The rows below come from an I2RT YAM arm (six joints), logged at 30 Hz.
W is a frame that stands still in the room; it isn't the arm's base.
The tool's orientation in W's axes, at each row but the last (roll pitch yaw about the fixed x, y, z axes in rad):
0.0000, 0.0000, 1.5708
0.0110, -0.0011, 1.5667
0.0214, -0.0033, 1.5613
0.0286, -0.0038, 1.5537
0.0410, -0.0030, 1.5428
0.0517, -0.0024, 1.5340
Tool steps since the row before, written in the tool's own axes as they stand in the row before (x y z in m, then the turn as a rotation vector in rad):
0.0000, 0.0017, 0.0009, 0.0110, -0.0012, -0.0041
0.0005, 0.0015, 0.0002, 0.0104, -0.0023, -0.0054
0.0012, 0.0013, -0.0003, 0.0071, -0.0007, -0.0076
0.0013, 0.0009, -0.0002, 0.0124, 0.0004, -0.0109
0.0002, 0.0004, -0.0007, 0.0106, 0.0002, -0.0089
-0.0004, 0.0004, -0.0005, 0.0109, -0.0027, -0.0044
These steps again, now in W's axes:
-0.0017, 0.0000, 0.0009, 0.0012, 0.0110, -0.0041
-0.0015, 0.0005, 0.0002, 0.0023, 0.0104, -0.0054
-0.0013, 0.0012, -0.0003, 0.0006, 0.0071, -0.0076
-0.0009, 0.0013, -0.0002, -0.0005, 0.0125, -0.0108
-0.0004, 0.0002, -0.0007, -0.0003, 0.0106, -0.0089
-0.0004, -0.0004, -0.0005, 0.0029, 0.0108, -0.0045

